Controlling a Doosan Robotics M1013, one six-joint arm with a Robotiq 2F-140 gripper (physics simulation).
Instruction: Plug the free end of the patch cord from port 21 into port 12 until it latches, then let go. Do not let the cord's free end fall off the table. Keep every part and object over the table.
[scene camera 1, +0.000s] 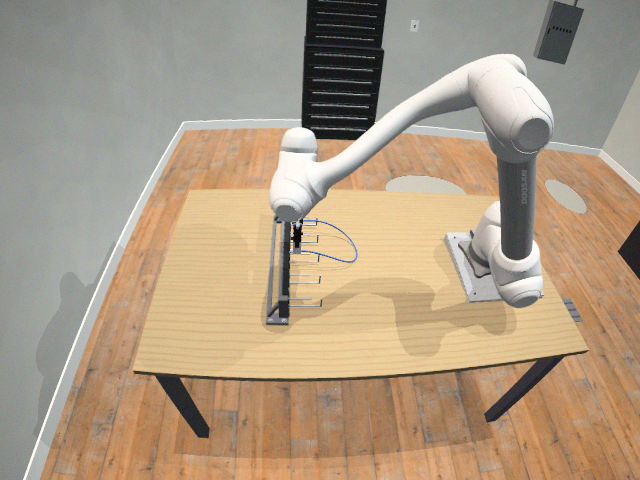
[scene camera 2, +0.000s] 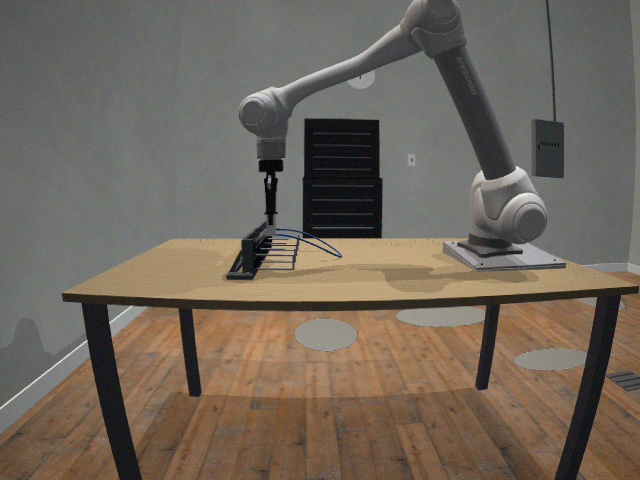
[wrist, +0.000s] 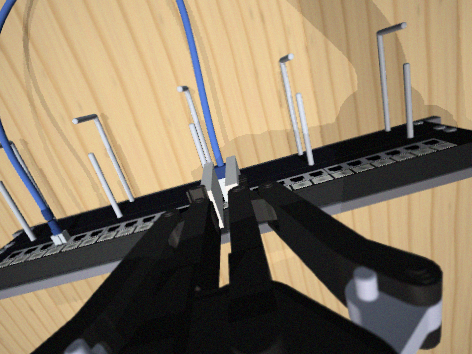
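The dark patch panel stands on the table with a row of ports. The blue patch cord arcs out from it. One cord plug sits in a port at the left in the wrist view. My gripper is shut on the cord's free-end plug, at the panel's port row. The fingers hide the plug's front and the ports beneath it, so whether it is in a port cannot be seen. Port numbers are not readable.
Several thin metal cable hooks stick out from the panel, some close to the held plug and cord. The table also carries the arm's base plate at the right.
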